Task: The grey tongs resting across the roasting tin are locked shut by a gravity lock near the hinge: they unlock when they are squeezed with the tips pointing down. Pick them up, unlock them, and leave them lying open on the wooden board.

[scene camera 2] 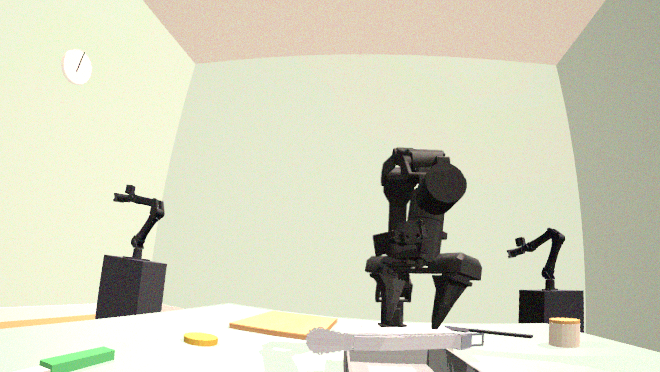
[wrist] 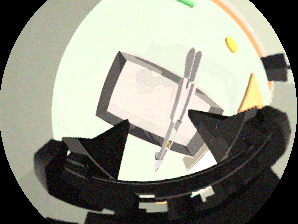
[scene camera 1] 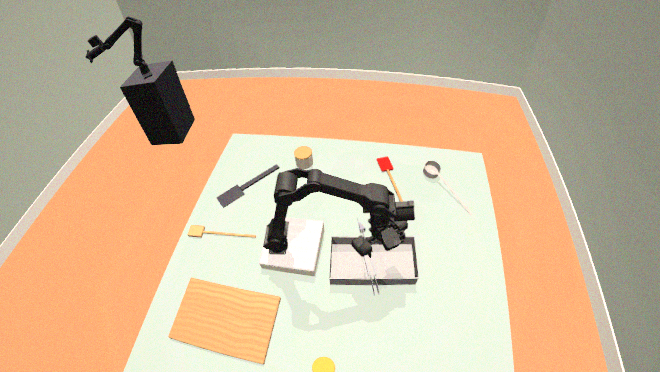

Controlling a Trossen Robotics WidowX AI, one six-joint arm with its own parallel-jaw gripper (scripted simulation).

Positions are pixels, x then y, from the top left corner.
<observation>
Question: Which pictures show the gripper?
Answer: Scene camera 2, the wrist view and scene camera 1: all of them.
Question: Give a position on a roasting tin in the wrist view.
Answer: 136, 88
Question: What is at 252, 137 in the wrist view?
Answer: The gripper.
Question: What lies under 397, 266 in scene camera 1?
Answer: A roasting tin.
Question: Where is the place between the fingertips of the gripper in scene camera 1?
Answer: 380, 249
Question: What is the gripper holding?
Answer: Nothing.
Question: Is the gripper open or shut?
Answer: Open.
</observation>
